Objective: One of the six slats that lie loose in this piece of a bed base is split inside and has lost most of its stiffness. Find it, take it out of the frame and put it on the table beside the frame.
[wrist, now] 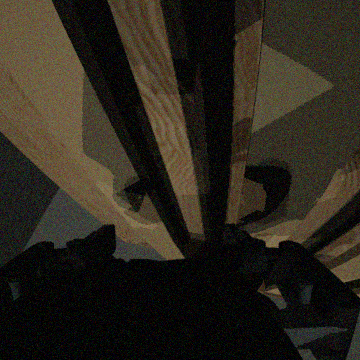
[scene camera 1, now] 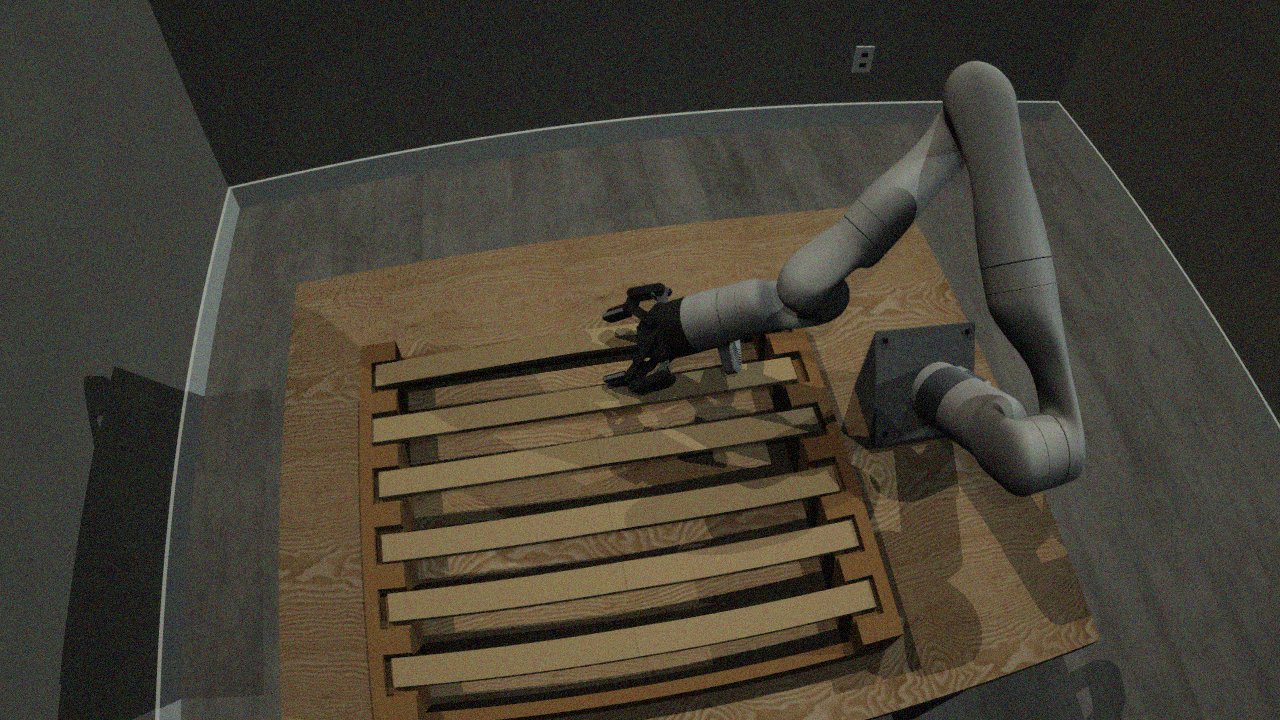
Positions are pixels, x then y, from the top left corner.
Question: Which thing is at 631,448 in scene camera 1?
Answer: A slat.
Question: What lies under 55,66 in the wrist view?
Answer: A slat.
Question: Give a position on a slat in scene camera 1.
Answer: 665,570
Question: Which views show the slat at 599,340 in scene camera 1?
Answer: The wrist view and scene camera 1: all of them.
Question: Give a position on a slat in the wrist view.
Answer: At 296,148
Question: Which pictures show my gripper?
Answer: The wrist view and scene camera 1: all of them.
